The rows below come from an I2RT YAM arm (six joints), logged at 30 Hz.
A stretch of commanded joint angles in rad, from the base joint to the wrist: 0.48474, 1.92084, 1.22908, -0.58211, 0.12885, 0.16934; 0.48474, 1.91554, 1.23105, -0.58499, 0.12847, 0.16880; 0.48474, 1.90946, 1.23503, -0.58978, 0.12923, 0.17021; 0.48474, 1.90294, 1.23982, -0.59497, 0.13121, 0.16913; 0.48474, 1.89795, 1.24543, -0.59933, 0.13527, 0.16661; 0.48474, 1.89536, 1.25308, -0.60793, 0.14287, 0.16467; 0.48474, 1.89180, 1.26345, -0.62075, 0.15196, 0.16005; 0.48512, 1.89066, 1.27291, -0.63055, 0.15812, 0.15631; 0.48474, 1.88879, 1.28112, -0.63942, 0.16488, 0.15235; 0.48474, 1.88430, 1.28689, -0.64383, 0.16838, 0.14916; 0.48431, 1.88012, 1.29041, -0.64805, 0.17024, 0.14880; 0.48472, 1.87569, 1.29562, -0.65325, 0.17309, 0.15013; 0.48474, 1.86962, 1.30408, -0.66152, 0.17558, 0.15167; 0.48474, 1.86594, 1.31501, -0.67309, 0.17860, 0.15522; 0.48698, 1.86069, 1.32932, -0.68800, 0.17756, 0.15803; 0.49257, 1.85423, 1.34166, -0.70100, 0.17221, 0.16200; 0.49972, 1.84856, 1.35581, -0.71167, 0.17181, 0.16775; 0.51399, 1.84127, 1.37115, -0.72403, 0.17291, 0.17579; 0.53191, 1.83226, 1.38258, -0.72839, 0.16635, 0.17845; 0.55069, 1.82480, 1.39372, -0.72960, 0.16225, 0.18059; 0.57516, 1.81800, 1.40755, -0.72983, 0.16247, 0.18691; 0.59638, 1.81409, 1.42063, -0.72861, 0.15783, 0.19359; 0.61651, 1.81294, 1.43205, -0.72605, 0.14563, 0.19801
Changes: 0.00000, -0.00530, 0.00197, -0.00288, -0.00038, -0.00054; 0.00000, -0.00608, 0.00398, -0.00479, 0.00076, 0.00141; 0.00000, -0.00652, 0.00479, -0.00519, 0.00198, -0.00108; 0.00000, -0.00499, 0.00561, -0.00436, 0.00406, -0.00252; 0.00000, -0.00259, 0.00765, -0.00860, 0.00760, -0.00194; 0.00000, -0.00356, 0.01037, -0.01282, 0.00909, -0.00462; 0.00038, -0.00114, 0.00946, -0.00980, 0.00616, -0.00374; -0.00038, -0.00187, 0.00821, -0.00887, 0.00676, -0.00396; 0.00000, -0.00449, 0.00577, -0.00441, 0.00350, -0.00319; -0.00043, -0.00418, 0.00352, -0.00422, 0.00186, -0.00036; 0.00041, -0.00443, 0.00521, -0.00520, 0.00285, 0.00133; 0.00002, -0.00607, 0.00846, -0.00827, 0.00249, 0.00154; 0.00000, -0.00368, 0.01093, -0.01157, 0.00302, 0.00355; 0.00224, -0.00525, 0.01431, -0.01491, -0.00104, 0.00281; 0.00559, -0.00646, 0.01234, -0.01300, -0.00535, 0.00397; 0.00715, -0.00567, 0.01415, -0.01067, -0.00040, 0.00575; 0.01427, -0.00729, 0.01534, -0.01236, 0.00110, 0.00804; 0.01792, -0.00901, 0.01143, -0.00436, -0.00656, 0.00266; 0.01878, -0.00746, 0.01114, -0.00121, -0.00410, 0.00214; 0.02447, -0.00680, 0.01383, -0.00023, 0.00022, 0.00632; 0.02122, -0.00391, 0.01308, 0.00122, -0.00464, 0.00668; 0.02013, -0.00115, 0.01142, 0.00256, -0.01220, 0.00442
